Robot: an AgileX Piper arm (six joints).
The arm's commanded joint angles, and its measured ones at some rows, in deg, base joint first. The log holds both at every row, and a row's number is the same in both.
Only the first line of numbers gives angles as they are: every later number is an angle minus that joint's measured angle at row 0.
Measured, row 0:
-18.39 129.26 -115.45 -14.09 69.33 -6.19
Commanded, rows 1 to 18:
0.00 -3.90 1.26 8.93 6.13 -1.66
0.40 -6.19 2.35 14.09 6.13 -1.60
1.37 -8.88 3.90 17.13 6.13 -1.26
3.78 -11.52 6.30 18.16 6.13 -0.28
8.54 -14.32 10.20 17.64 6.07 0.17
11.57 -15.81 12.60 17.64 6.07 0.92
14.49 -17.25 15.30 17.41 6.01 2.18
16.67 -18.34 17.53 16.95 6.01 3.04
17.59 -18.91 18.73 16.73 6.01 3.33
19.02 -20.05 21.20 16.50 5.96 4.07
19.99 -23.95 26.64 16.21 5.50 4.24
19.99 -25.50 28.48 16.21 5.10 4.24
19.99 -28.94 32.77 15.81 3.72 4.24
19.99 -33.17 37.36 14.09 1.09 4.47
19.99 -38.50 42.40 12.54 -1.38 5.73
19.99 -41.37 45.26 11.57 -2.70 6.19
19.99 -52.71 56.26 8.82 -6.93 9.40
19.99 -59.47 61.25 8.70 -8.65 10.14
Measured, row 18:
19.99 -51.80 55.46 9.85 -5.90 8.60
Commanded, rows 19 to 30:
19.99 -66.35 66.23 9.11 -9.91 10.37
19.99 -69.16 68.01 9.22 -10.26 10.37
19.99 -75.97 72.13 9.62 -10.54 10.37
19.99 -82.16 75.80 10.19 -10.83 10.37
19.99 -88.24 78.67 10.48 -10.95 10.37
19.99 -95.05 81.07 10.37 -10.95 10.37
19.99 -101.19 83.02 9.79 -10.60 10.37
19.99 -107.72 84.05 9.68 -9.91 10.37
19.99 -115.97 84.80 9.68 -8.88 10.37
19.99 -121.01 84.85 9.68 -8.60 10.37
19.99 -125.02 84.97 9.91 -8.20 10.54
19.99 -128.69 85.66 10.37 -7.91 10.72
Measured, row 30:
19.99 -124.10 84.97 10.19 -8.71 10.26
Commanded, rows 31 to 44:
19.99 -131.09 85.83 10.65 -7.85 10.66
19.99 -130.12 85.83 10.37 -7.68 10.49
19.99 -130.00 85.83 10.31 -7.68 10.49
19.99 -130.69 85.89 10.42 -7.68 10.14
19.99 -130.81 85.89 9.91 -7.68 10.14
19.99 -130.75 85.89 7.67 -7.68 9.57
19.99 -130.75 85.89 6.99 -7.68 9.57
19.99 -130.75 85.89 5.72 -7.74 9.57
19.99 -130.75 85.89 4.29 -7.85 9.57
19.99 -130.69 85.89 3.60 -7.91 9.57
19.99 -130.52 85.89 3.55 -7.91 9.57
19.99 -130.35 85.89 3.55 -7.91 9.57
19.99 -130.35 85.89 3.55 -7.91 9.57
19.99 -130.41 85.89 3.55 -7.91 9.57
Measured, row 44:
19.99 -129.55 85.66 4.18 -7.51 9.97
